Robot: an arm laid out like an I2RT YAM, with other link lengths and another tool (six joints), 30 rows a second.
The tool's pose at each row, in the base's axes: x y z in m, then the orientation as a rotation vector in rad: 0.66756, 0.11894, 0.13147, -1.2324, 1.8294, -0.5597; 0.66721, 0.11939, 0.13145, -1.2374, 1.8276, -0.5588; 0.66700, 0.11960, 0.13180, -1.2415, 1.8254, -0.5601; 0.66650, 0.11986, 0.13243, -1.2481, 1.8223, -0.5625; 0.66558, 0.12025, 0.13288, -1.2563, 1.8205, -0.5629; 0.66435, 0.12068, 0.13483, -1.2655, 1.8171, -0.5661; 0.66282, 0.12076, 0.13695, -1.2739, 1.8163, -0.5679; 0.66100, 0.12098, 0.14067, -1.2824, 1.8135, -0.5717; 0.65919, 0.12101, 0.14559, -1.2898, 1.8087, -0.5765; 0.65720, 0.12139, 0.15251, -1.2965, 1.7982, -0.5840
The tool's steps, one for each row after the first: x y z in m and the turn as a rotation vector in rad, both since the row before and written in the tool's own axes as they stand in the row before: -0.00034, 0.00039, -0.00024, -0.0023, -0.0013, -0.0035; -0.00029, -0.00006, -0.00035, -0.0005, -0.0005, -0.0038; -0.00040, -0.00009, -0.00074, -0.0009, -0.0003, -0.0061; -0.00038, 0.00032, -0.00098, -0.0033, -0.0002, -0.0061; -0.00095, -0.00061, -0.00206, -0.0018, 0.0002, -0.0082; -0.00064, -0.00072, -0.00243, -0.0033, 0.0013, -0.0065; -0.00131, -0.00169, -0.00355, -0.0014, 0.0009, -0.0078; -0.00155, -0.00267, -0.00424, 0.0006, -0.0001, -0.0080; -0.00254, -0.00396, -0.00547, 0.0050, -0.0030, -0.0101
